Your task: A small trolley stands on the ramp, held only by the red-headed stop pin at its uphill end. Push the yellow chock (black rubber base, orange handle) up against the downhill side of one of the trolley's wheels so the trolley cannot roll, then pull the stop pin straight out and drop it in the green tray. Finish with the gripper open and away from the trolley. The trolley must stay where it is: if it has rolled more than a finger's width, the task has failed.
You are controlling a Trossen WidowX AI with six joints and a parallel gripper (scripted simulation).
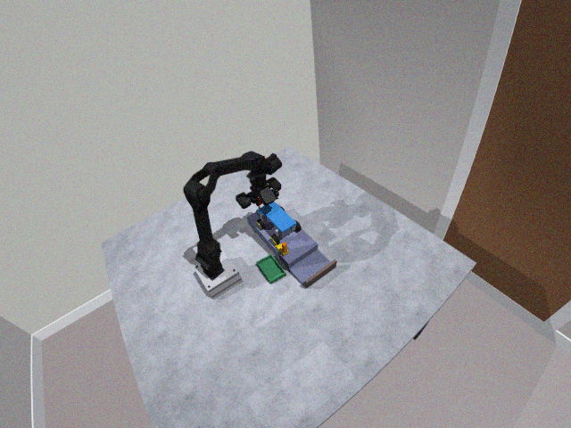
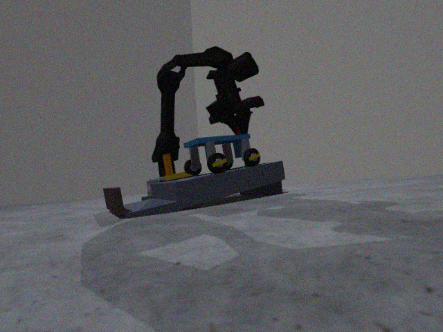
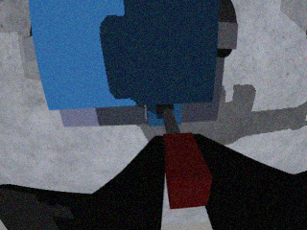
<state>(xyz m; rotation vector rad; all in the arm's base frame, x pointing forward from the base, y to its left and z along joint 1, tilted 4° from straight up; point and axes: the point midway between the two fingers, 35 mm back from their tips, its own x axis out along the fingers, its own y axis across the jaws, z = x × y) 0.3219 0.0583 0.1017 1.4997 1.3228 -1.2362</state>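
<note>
Right now my gripper tip is 140 mm past the green tray, 190 mm to the left of it and 170 mm above it. From my gripper tip the other things lie so: ramp (10 mm ahead, 110 mm to the right, 110 mm below); blue-topped trolley (10 mm ahead, 100 mm to the right, 50 mm below); red-headed stop pin (right at my gripper tip).
</note>
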